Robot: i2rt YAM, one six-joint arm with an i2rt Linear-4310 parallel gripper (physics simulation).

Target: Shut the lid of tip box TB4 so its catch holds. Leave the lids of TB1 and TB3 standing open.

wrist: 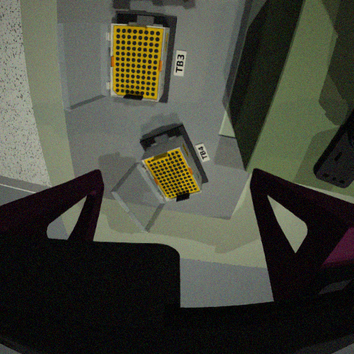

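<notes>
Tip box TB4 (173, 172), with a yellow perforated rack, sits in a dark holder by its label (202, 152), a little below the middle of the wrist view. Its clear lid (138, 197) stands open on the lower left side of the box. Tip box TB3 (137, 62) is at the upper left, and its clear lid (84, 66) stands open to its left. My gripper (176, 177) is open, its fingers wide apart at the left and right. TB4 shows between the fingertips, and nothing is held. TB1's yellow rack and lid do not show in the view.
A dark green raised block (267, 70) with a sloping side stands at the upper right. A black slotted object (336, 162) is at the right edge. Part of another dark holder (150, 4) shows at the top edge. A speckled surface (17, 110) lies at the left.
</notes>
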